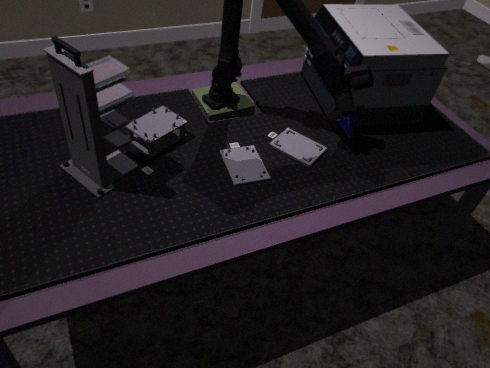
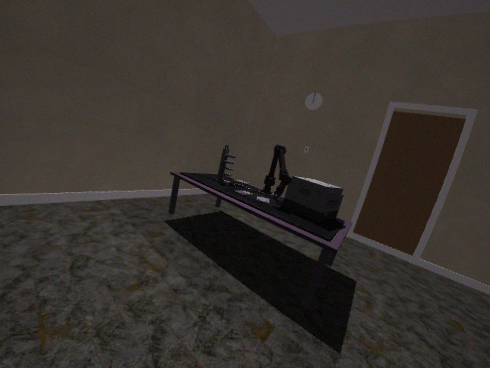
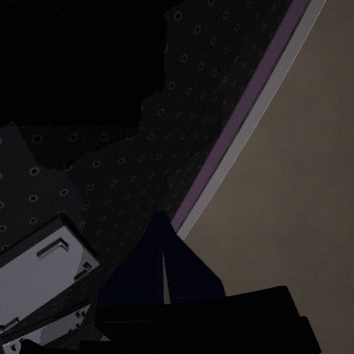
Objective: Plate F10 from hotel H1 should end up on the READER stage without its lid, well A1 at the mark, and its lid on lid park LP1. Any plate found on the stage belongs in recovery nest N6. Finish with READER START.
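Seen in the pictures: gripper, fingertip midpoint: (image 1: 350, 138) (image 2: 274, 199) (image 3: 159, 216); arm's base at its link origin: (image 1: 220, 100) (image 2: 266, 192).
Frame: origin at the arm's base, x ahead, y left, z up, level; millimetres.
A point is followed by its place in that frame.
Note:
My gripper (image 1: 348, 131) {y 223, x 450, z 57 mm} (image 3: 159, 216) {y 223, x 450, z 57 mm} is shut and empty, its blue fingertips together, low over the dark mat beside the reader's left side. The reader (image 1: 410, 82) {y 498, x 420, z 181 mm} (image 2: 315, 197) {y 539, x 434, z 178 mm} is a large grey box with a white top at the right; no stage or plate on it can be made out. The hotel (image 1: 75, 115) {y -565, x 150, z 217 mm} (image 2: 222, 165) {y -523, x 195, z 178 mm} is a tall grey tower at the left. An upper pink-topped plate (image 1: 106, 71) {y -464, x 136, z 313 mm} and a lower pink-topped plate (image 1: 114, 95) {y -454, x 144, z 242 mm} sit on its upper shelves. Labels are unreadable, so F10, N6 and LP1 cannot be told apart.
A flat pad with corner brackets (image 1: 298, 146) {y 90, x 350, z 1 mm} (image 3: 42, 277) {y 104, x 370, z 1 mm} lies left of the gripper. A flat pad with pegs (image 1: 245, 165) {y -125, x 338, z -2 mm} (image 3: 55, 327) {y -107, x 349, z -2 mm} lies further left. A raised pegged platform (image 1: 157, 124) {y -302, x 82, z 49 mm} stands beside the hotel. The arm's green base (image 1: 240, 106) {y 40, x 71, z 4 mm} is behind the pads.

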